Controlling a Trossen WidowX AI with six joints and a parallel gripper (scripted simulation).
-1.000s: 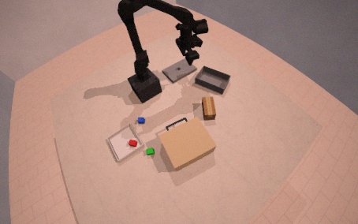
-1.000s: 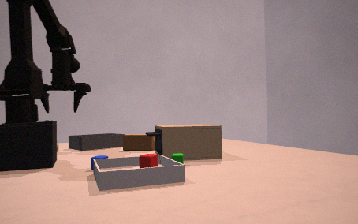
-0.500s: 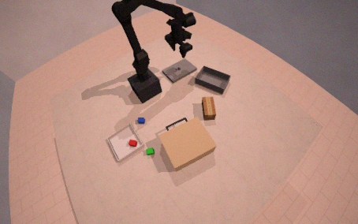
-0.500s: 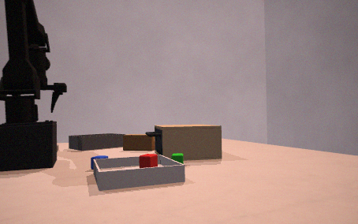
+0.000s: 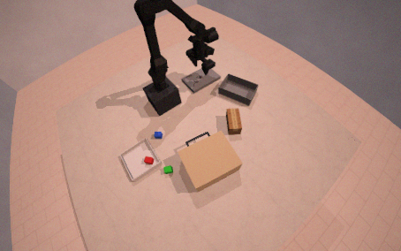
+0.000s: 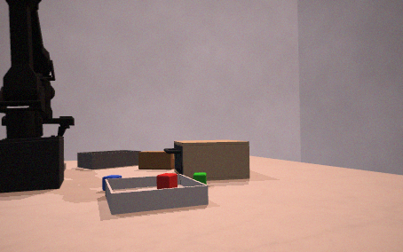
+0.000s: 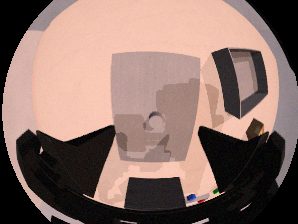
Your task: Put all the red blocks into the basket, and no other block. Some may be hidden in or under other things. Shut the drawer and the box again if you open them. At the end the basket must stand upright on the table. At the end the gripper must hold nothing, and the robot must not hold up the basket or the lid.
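Now: hand 8 cm above the grey flat piece. The rest, counted from my hand: small brown box (33 cm ahead, 10 cm to the right, 7 cm below); then blue block (14 cm ahead, 40 cm to the right, 9 cm below); then drawer (38 cm ahead, 31 cm to the right, 6 cm below).
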